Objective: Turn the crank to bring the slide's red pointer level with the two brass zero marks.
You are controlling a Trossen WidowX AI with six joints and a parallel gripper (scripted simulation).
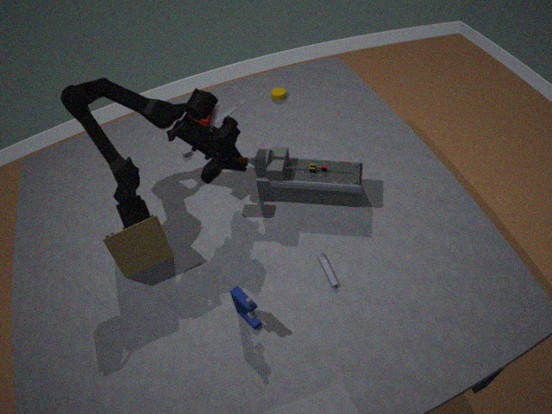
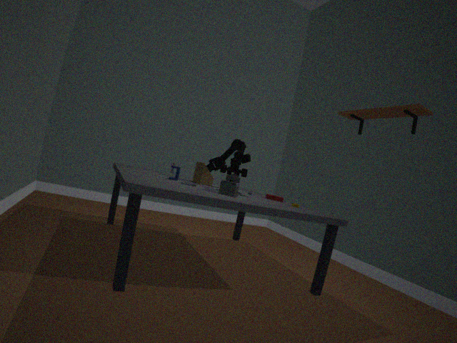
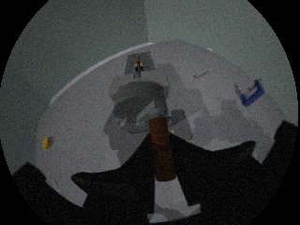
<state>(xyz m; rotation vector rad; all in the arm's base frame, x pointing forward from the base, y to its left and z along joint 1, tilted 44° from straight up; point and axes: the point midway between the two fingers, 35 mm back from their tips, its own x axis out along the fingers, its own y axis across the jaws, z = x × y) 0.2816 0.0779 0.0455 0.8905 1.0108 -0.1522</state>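
My gripper tip is 18 cm short of the red pointer, 8 cm to the left of it and 1 cm above it. Also, from my gripper tip: grey bar: 31 cm to the right, 8 cm below, 8 cm ahead; then brown crank handle: 3 cm above, 2 cm behind, 1 cm to the left; then small grey block: 24 cm to the left, 13 cm behind, 8 cm below.
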